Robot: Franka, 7 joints.
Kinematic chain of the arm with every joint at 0, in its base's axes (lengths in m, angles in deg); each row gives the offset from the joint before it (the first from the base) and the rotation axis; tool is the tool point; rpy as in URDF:
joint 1: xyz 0 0 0.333 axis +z
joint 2: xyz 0 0 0 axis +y
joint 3: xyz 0 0 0.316 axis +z
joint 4: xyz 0.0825 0 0 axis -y
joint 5: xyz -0.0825 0 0.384 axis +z
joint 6: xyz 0 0 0 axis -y
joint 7: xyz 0.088 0 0 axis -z
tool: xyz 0 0 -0.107 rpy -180 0 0
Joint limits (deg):
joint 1: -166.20..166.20
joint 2: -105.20..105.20
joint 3: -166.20..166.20
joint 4: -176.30..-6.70
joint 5: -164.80..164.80
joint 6: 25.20..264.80
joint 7: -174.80..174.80
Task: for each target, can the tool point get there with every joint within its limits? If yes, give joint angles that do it. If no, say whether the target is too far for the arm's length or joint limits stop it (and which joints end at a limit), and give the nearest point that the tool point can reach.
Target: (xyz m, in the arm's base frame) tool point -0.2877 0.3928 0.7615
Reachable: yes | joints 48.62 3.78 79.37 -104.94 -5.49 242.72 9.21
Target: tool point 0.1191 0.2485 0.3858
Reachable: yes | joints -12.15 -40.04 87.34 -143.64 -30.85 43.61 -113.20
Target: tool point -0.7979 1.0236 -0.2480
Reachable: no: too far | nearest point -0.4814 0.6176 -0.0175 | short by 0.564 m
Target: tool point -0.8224 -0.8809 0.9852
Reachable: no: too far | nearest point -0.5149 -0.5515 0.7413 | short by 0.512 m
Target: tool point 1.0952 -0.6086 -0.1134
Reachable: no: too far | nearest point 0.7064 -0.3925 0.0451 | short by 0.472 m
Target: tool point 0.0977 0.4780 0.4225
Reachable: yes | joints 70.09 -1.28 2.59 -146.50 -21.55 214.94 -145.02
